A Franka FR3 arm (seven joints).
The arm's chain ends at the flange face. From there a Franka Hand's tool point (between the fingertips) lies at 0.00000 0.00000 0.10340 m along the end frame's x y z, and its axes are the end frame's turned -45 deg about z.
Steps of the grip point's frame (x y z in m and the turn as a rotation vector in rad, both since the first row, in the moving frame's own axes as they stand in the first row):
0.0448, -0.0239, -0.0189, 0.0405, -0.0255, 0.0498
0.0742, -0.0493, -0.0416, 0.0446, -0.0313, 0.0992
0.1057, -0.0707, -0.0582, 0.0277, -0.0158, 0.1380
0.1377, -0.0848, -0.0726, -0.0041, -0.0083, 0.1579
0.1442, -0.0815, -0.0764, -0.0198, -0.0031, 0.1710
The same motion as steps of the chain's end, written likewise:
0.0196, -0.0474, -0.0188, 0.0106, -0.0467, 0.0498
0.0231, -0.0861, -0.0414, 0.0094, -0.0537, 0.0992
0.0279, -0.1236, -0.0581, 0.0084, -0.0308, 0.1380
0.0378, -0.1582, -0.0726, -0.0088, -0.0030, 0.1579
0.0433, -0.1614, -0.0764, -0.0162, 0.0118, 0.1710

